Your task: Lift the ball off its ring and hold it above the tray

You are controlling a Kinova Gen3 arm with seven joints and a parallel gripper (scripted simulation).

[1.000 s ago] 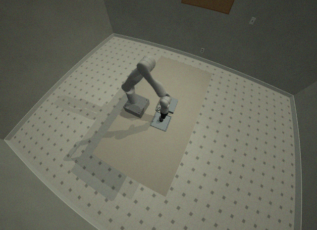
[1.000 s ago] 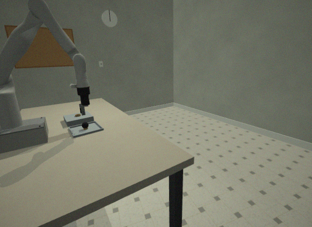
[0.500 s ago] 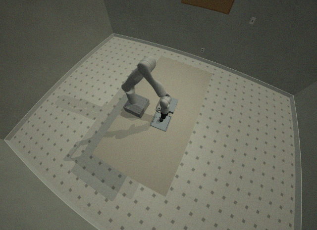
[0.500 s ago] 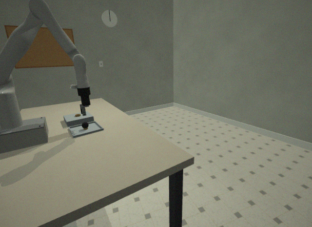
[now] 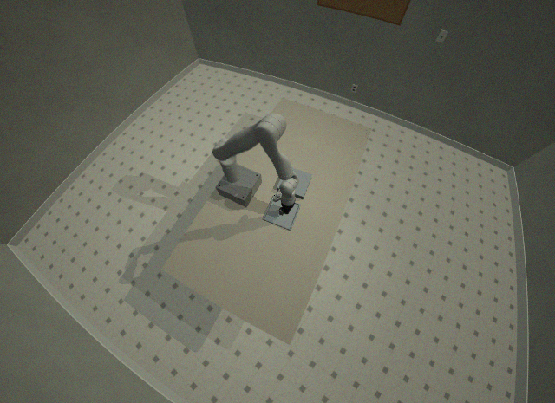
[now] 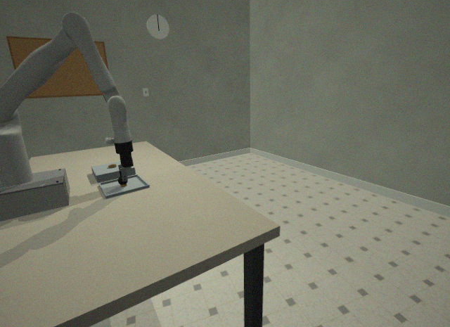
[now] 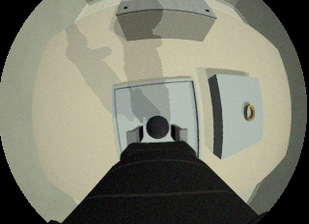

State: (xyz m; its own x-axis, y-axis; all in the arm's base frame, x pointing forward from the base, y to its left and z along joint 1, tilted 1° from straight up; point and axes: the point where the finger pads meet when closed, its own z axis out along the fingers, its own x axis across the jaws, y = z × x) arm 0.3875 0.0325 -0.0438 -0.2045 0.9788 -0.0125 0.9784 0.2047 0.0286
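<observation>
My gripper is now 20 mm above the dark ball and 10 mm past it. From my hand the other things lie so: shallow tray 50 mm below, 10 mm behind; then grey stand 220 mm to the left, 70 mm behind, 20 mm below.
</observation>
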